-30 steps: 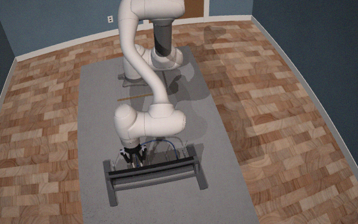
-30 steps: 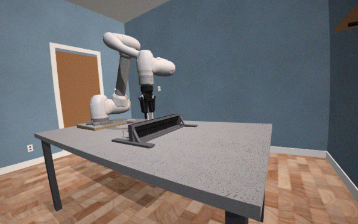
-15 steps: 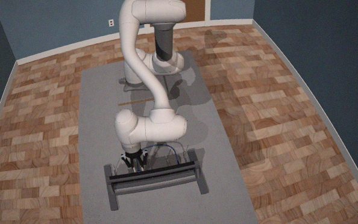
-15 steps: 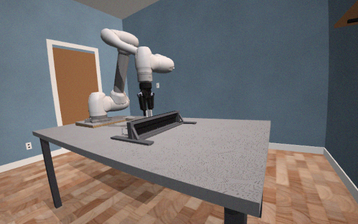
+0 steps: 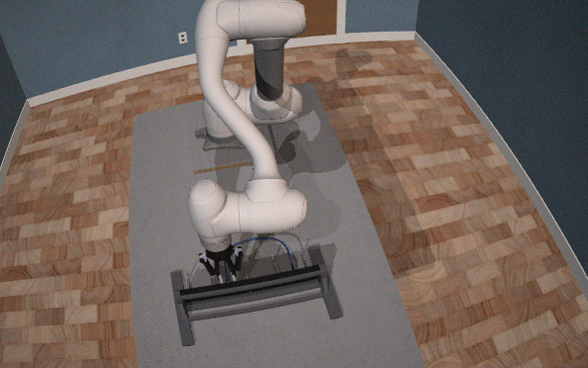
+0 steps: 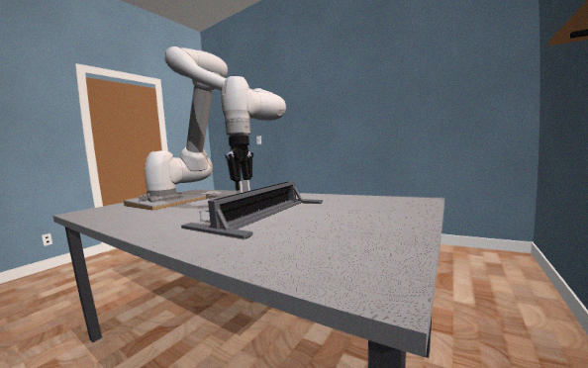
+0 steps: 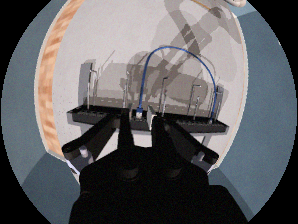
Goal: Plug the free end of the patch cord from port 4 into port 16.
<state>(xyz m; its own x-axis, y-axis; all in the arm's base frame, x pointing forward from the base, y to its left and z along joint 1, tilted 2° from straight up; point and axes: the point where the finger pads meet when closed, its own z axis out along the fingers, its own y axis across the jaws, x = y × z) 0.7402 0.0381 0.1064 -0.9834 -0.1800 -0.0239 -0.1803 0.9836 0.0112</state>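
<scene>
Now: the plug 10 mm ahead of my hand and 30 mm below it.
</scene>
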